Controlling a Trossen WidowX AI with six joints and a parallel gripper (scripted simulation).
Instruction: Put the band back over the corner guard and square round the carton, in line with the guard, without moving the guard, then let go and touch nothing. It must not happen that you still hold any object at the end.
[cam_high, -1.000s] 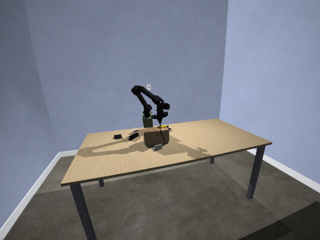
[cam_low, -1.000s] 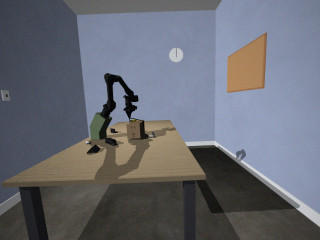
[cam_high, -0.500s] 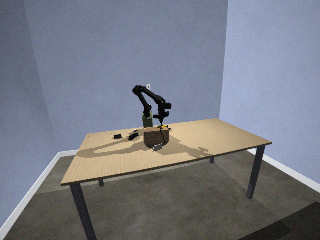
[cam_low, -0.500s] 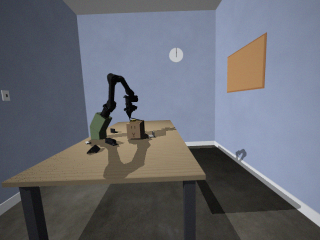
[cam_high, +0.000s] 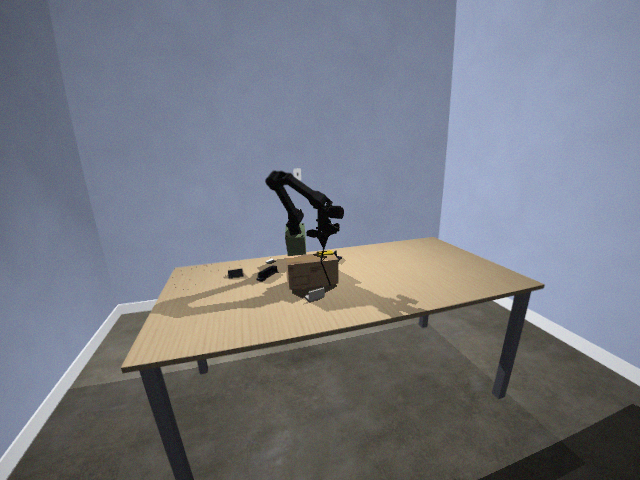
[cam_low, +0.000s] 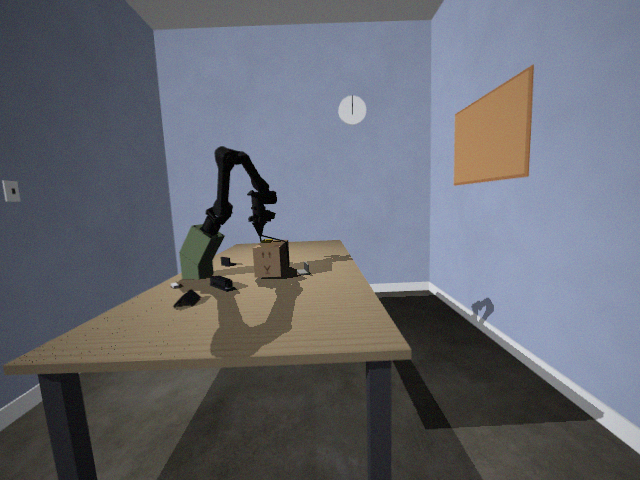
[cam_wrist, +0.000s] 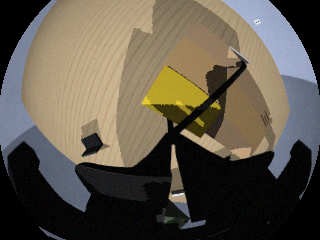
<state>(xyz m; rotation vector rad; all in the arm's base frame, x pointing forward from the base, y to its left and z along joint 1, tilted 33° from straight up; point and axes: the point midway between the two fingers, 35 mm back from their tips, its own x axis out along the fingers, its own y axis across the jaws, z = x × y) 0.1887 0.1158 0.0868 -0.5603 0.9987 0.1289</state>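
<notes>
My gripper is now 13 cm above the brown carton, 9 cm to the left of it and 7 cm short of it. Also, from my hand: white piece (32 cm behind, 25 cm to the right, 20 cm below).
</notes>
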